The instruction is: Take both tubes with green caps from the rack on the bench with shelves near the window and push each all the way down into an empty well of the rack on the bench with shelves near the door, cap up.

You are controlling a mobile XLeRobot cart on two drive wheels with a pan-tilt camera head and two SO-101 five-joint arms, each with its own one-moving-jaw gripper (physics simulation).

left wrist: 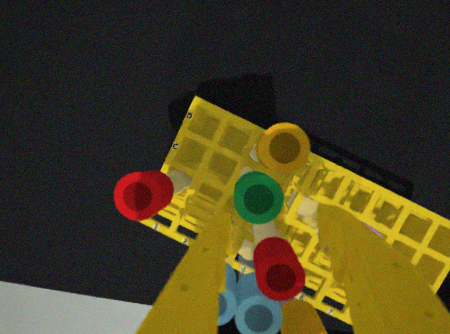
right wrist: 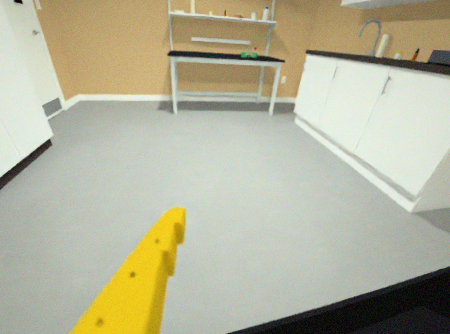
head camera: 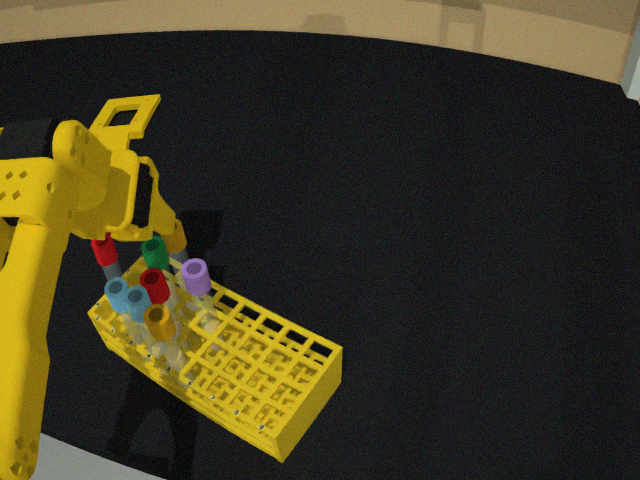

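Observation:
A green-capped tube (head camera: 155, 253) (left wrist: 258, 197) stands cap up in the yellow rack (head camera: 310, 408) (left wrist: 204, 122), among tubes with other cap colours. My left gripper (head camera: 155, 233) (left wrist: 274, 212) is over the rack, its jaws parted in a V with nothing held. In the left wrist view the green cap shows in line with the gap, slightly past the tips; its height relative to them is unclear. My right gripper (right wrist: 176, 220) shows one notched jaw, so it is fully open, over the floor. A small green rack (right wrist: 248, 54) stands on the far bench (right wrist: 220, 56); its wells are too small to tell.
Around the green cap are an orange cap (left wrist: 283, 147), a dark red cap (head camera: 154, 285) (left wrist: 280, 272), a purple cap (head camera: 196, 276) and light blue caps (head camera: 137, 303) (left wrist: 258, 316). A red cap (head camera: 104, 250) (left wrist: 141, 195) leans out at the rack's end. White cabinets (right wrist: 370, 110) stand right.

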